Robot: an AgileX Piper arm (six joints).
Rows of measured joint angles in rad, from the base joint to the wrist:
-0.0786 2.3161 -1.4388 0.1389 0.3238 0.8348
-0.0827 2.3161 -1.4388 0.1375 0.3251 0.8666
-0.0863 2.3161 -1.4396 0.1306 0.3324 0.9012
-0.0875 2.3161 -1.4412 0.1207 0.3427 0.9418
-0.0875 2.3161 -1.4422 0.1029 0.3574 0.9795
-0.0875 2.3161 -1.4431 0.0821 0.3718 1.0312
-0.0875 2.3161 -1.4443 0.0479 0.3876 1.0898
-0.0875 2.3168 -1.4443 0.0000 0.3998 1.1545
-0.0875 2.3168 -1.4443 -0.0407 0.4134 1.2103
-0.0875 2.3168 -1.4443 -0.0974 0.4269 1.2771
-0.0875 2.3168 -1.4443 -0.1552 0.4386 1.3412
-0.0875 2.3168 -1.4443 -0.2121 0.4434 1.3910
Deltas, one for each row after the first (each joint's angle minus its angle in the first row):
-0.0041 0.0000 0.0000 -0.0014 0.0013 0.0318
-0.0077 0.0000 -0.0008 -0.0083 0.0086 0.0664
-0.0089 0.0000 -0.0024 -0.0182 0.0189 0.1070
-0.0089 0.0000 -0.0034 -0.0360 0.0336 0.1447
-0.0089 0.0000 -0.0043 -0.0568 0.0480 0.1964
-0.0089 0.0000 -0.0055 -0.0910 0.0638 0.2550
-0.0089 0.0007 -0.0055 -0.1389 0.0760 0.3197
-0.0089 0.0007 -0.0055 -0.1796 0.0896 0.3755
-0.0089 0.0007 -0.0055 -0.2363 0.1031 0.4423
-0.0089 0.0007 -0.0055 -0.2941 0.1148 0.5064
-0.0089 0.0007 -0.0055 -0.3510 0.1196 0.5562

